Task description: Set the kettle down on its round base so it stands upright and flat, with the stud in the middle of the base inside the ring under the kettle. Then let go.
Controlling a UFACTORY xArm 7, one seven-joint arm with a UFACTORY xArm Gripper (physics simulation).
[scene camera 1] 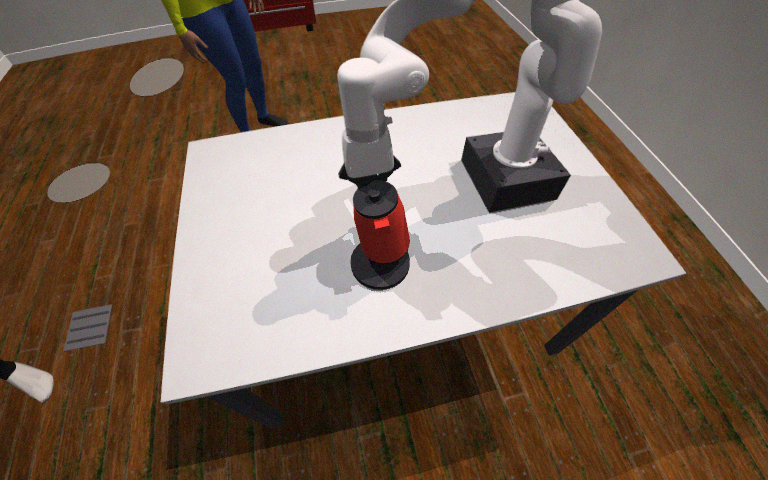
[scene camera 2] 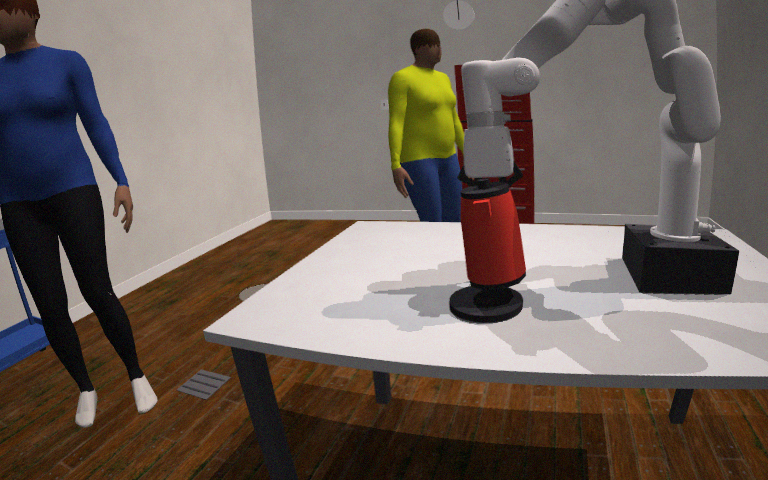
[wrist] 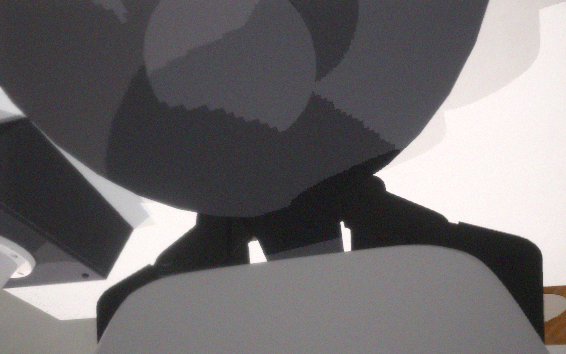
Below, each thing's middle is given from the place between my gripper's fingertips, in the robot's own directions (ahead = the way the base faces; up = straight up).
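Labels:
Relative to the red kettle [scene camera 2: 493, 248], my hand is 3 cm above, 3 cm to the right and 1 cm past. Round black base [scene camera 2: 472, 304]: 16 cm below my hand, 9 cm to the left of it, 1 cm behind it. Going by their middles, the red kettle is the nearest to my hand of the things named here.

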